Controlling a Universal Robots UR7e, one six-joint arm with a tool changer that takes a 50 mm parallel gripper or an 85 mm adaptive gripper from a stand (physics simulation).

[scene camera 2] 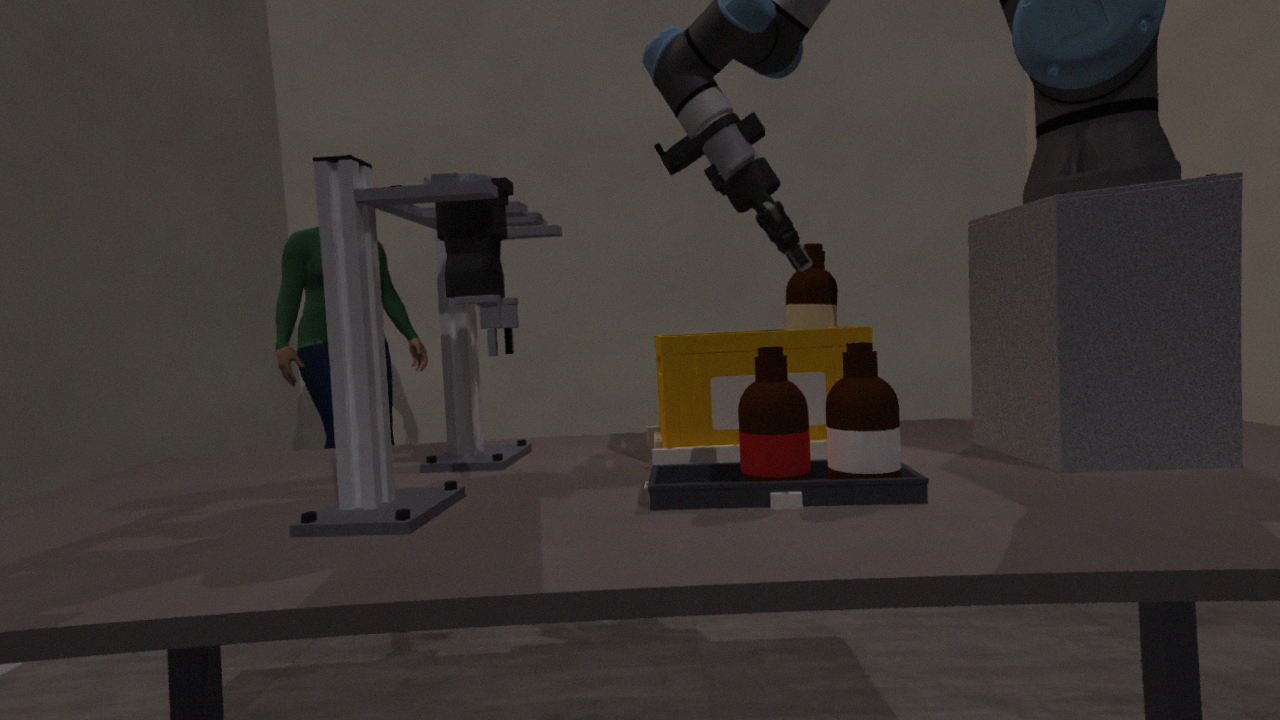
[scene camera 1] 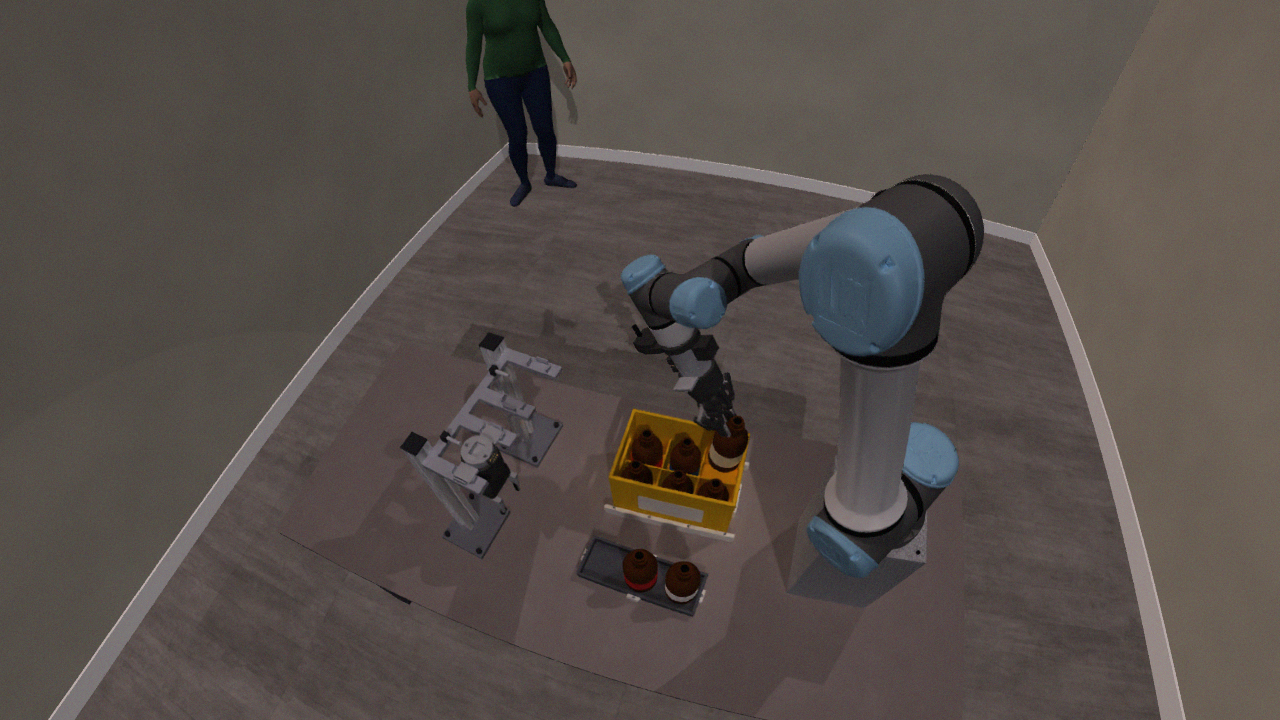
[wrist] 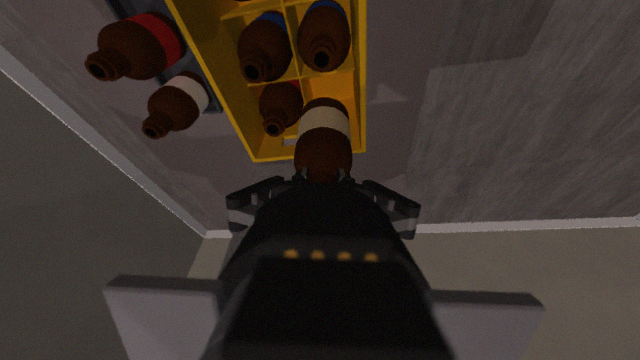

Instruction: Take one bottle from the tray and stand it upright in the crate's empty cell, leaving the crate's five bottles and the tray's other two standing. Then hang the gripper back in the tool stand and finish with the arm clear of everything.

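Frame: origin at the arm's base, x ahead, y left, z up, level; centimetres.
Seen in the pictures: arm's base, origin of the base link: (scene camera 2: 1097, 197).
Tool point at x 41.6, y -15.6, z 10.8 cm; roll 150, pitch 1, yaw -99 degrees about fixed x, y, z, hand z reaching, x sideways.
Pixels of each thing's top centre, then the offset from my tool point to it. "spot": a spot on its surface instead.
- brown bottle with a cream label, middle of its top: (wrist: 320, 206) (scene camera 2: 809, 244) (scene camera 1: 735, 420) dy +1.8, dx -10.0, dz -12.8 cm
- yellow crate, middle of its top: (wrist: 282, 67) (scene camera 2: 752, 331) (scene camera 1: 681, 455) dy +5.6, dx -0.5, dz -25.2 cm
- dark tray, middle of its top: (scene camera 2: 777, 470) (scene camera 1: 642, 574) (wrist: 159, 42) dy +29.6, dx +1.1, dz -40.2 cm
- white label, surface spot: (scene camera 2: 861, 416) spot: dy +33.2, dx -7.0, dz -34.1 cm
My gripper (scene camera 1: 726, 426) (scene camera 2: 804, 262) (wrist: 322, 175) is shut on the neck of a brown bottle with a cream label (scene camera 1: 727, 449) (scene camera 2: 810, 300) (wrist: 324, 135). The bottle is upright, its lower part at the crate's rim level or below, over the back right cell. The yellow crate (scene camera 1: 675, 512) (scene camera 2: 687, 394) (wrist: 360, 120) holds five brown bottles in its other cells. The dark tray (scene camera 1: 604, 562) (scene camera 2: 707, 494) holds two standing bottles, one with a red label (scene camera 1: 639, 569) (scene camera 2: 774, 420) (wrist: 140, 45) and one with a white label (scene camera 1: 682, 582) (scene camera 2: 861, 416) (wrist: 178, 102).
The tool stand (scene camera 1: 438, 465) (scene camera 2: 344, 340) is left of the crate, with another gripper (scene camera 1: 487, 461) (scene camera 2: 472, 250) hanging in it. The arm's pedestal (scene camera 1: 836, 573) (scene camera 2: 1150, 331) is right of the crate. A person in green (scene camera 1: 512, 40) (scene camera 2: 308, 286) stands beyond the table.
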